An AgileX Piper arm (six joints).
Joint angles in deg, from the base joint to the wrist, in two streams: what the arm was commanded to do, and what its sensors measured. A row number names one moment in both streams.
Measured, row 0: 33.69, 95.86, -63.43, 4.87, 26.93, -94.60
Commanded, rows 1 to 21: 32.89, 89.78, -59.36, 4.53, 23.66, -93.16; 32.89, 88.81, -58.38, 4.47, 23.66, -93.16; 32.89, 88.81, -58.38, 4.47, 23.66, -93.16; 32.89, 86.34, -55.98, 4.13, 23.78, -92.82; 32.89, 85.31, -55.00, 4.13, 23.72, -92.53; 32.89, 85.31, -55.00, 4.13, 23.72, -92.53; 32.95, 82.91, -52.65, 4.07, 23.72, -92.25; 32.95, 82.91, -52.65, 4.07, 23.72, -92.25; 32.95, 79.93, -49.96, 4.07, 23.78, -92.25; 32.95, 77.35, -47.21, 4.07, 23.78, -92.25; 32.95, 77.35, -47.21, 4.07, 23.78, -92.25; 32.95, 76.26, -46.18, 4.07, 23.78, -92.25; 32.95, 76.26, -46.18, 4.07, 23.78, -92.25; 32.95, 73.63, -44.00, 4.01, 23.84, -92.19; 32.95, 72.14, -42.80, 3.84, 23.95, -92.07; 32.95, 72.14, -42.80, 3.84, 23.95, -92.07; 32.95, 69.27, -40.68, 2.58, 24.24, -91.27; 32.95, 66.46, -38.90, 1.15, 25.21, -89.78; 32.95, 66.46, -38.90, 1.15, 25.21, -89.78; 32.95, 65.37, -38.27, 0.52, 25.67, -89.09; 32.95, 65.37, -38.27, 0.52, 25.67, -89.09
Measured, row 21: 33.17, 69.44, -39.82, 2.12, 27.33, -91.27
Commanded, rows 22 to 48: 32.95, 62.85, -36.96, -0.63, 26.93, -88.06; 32.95, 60.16, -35.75, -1.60, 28.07, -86.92; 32.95, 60.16, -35.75, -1.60, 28.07, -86.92; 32.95, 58.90, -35.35, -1.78, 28.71, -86.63; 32.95, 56.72, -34.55, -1.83, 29.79, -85.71; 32.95, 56.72, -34.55, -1.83, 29.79, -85.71; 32.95, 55.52, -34.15, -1.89, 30.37, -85.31; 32.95, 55.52, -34.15, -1.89, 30.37, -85.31; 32.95, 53.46, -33.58, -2.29, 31.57, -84.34; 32.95, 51.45, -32.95, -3.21, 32.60, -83.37; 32.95, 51.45, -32.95, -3.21, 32.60, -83.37; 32.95, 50.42, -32.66, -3.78, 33.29, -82.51; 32.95, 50.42, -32.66, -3.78, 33.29, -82.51; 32.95, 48.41, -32.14, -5.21, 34.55, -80.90; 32.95, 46.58, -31.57, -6.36, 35.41, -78.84; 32.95, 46.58, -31.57, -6.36, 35.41, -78.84; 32.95, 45.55, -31.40, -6.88, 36.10, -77.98; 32.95, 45.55, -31.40, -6.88, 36.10, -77.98; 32.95, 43.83, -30.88, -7.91, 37.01, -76.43; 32.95, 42.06, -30.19, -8.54, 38.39, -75.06; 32.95, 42.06, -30.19, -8.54, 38.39, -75.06; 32.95, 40.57, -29.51, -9.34, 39.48, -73.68; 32.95, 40.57, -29.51, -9.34, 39.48, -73.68; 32.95, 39.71, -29.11, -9.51, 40.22, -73.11; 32.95, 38.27, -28.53, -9.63, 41.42, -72.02; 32.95, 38.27, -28.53, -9.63, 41.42, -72.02; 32.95, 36.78, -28.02, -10.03, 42.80, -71.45
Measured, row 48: 33.17, 39.19, -28.07, -8.82, 44.00, -72.99
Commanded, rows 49 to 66: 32.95, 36.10, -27.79, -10.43, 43.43, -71.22; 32.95, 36.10, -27.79, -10.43, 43.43, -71.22; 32.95, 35.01, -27.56, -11.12, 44.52, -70.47; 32.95, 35.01, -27.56, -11.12, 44.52, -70.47; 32.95, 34.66, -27.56, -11.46, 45.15, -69.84; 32.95, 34.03, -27.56, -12.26, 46.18, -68.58; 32.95, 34.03, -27.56, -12.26, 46.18, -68.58; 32.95, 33.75, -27.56, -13.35, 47.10, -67.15; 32.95, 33.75, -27.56, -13.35, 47.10, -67.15; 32.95, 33.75, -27.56, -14.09, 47.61, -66.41; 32.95, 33.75, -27.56, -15.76, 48.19, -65.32; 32.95, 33.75, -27.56, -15.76, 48.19, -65.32; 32.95, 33.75, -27.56, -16.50, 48.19, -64.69; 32.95, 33.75, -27.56, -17.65, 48.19, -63.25; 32.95, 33.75, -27.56, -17.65, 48.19, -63.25; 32.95, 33.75, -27.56, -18.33, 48.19, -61.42; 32.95, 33.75, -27.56, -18.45, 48.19, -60.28; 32.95, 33.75, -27.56, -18.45, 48.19, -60.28
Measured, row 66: 33.17, 34.32, -27.04, -16.04, 51.28, -63.37
